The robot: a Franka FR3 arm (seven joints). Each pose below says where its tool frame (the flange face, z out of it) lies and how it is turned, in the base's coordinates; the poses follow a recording.
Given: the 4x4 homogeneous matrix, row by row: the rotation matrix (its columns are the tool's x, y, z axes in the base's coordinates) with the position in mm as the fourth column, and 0 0 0 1 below. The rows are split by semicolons.
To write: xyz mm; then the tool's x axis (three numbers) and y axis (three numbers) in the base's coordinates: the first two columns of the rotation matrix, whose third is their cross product. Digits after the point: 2 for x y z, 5 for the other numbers. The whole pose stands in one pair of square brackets.
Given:
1: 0.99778 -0.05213 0.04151 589.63; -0.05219 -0.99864 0.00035 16.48; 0.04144 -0.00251 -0.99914 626.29; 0 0 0 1
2: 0.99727 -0.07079 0.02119 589.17; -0.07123 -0.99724 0.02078 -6.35; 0.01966 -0.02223 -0.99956 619.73; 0 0 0 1
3: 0.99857 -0.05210 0.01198 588.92; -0.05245 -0.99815 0.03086 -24.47; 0.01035 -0.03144 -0.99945 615.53; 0 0 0 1
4: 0.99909 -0.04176 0.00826 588.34; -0.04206 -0.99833 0.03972 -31.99; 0.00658 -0.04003 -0.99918 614.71; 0 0 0 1
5: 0.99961 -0.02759 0.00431 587.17; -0.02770 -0.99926 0.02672 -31.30; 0.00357 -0.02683 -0.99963 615.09; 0 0 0 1
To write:
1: [589.63 16.48 626.29 0.99778 -0.05219 0.04144 -0.05213 -0.99864 -0.00251]
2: [589.17 -6.35 619.73 0.99727 -0.07123 0.01966 -0.07079 -0.99724 -0.02223]
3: [588.92 -24.47 615.53 0.99857 -0.05245 0.01035 -0.05210 -0.99815 -0.03144]
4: [588.34 -31.99 614.71 0.99909 -0.04206 0.00658 -0.04176 -0.99833 -0.04003]
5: [587.17 -31.30 615.09 0.99961 -0.02770 0.00357 -0.02759 -0.99926 -0.02683]
